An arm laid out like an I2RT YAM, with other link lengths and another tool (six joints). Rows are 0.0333 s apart.
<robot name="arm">
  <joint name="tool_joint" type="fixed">
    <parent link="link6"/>
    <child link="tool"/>
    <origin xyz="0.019 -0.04 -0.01" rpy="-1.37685 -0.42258 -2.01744"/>
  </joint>
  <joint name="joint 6" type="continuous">
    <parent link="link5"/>
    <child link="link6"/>
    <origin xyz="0.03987 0 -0.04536" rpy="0 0 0"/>
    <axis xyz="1 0 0"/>
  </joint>
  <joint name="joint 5" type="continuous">
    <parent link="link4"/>
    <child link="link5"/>
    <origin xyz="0.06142 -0.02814 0.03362" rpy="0 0 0"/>
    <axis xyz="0 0 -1"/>
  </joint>
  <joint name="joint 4" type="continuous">
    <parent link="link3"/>
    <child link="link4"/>
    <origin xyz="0.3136 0.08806 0.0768" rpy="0 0 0"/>
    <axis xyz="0 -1 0"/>
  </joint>
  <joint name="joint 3" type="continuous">
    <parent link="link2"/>
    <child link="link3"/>
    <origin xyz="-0.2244 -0.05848 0" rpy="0 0 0"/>
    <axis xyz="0 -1 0"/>
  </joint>
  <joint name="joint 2" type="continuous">
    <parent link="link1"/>
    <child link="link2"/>
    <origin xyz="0.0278 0.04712 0.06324" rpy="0 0 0"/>
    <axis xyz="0 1 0"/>
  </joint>
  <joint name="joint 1" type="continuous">
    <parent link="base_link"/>
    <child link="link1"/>
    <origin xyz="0 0 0.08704" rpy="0 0 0"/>
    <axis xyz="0 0 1"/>
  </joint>
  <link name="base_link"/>
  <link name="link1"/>
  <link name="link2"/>
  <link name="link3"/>
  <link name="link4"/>
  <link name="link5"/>
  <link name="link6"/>
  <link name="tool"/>
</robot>
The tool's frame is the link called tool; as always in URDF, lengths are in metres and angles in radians. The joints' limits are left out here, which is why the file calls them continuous.
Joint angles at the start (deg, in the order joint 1, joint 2, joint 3, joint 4, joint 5, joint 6):
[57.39, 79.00, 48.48, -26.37, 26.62, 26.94]
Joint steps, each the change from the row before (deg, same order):
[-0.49, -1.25, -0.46, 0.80, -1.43, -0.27]
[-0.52, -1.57, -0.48, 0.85, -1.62, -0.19]
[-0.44, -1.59, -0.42, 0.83, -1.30, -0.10]
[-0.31, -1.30, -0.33, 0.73, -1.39, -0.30]
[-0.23, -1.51, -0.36, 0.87, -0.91, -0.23]
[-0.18, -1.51, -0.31, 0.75, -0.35, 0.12]
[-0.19, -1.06, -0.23, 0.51, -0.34, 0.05]
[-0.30, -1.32, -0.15, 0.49, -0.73, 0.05]
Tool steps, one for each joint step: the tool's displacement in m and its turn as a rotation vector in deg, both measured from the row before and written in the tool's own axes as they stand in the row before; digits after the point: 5 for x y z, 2 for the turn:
[0.00300, -0.00178, -0.00014, 0.83, -1.16, 1.22]
[0.00383, -0.00258, -0.00100, 1.07, -1.32, 1.54]
[0.00401, -0.00303, -0.00168, 1.18, -1.03, 1.59]
[0.00275, -0.00288, -0.00158, 1.16, -1.19, 1.09]
[0.00343, -0.00356, -0.00255, 1.44, -0.74, 1.31]
[0.00383, -0.00354, -0.00305, 1.29, -0.21, 1.54]
[0.00279, -0.00246, -0.00187, 0.88, -0.19, 1.05]
[0.00367, -0.00373, -0.00241, 1.08, -0.50, 1.31]

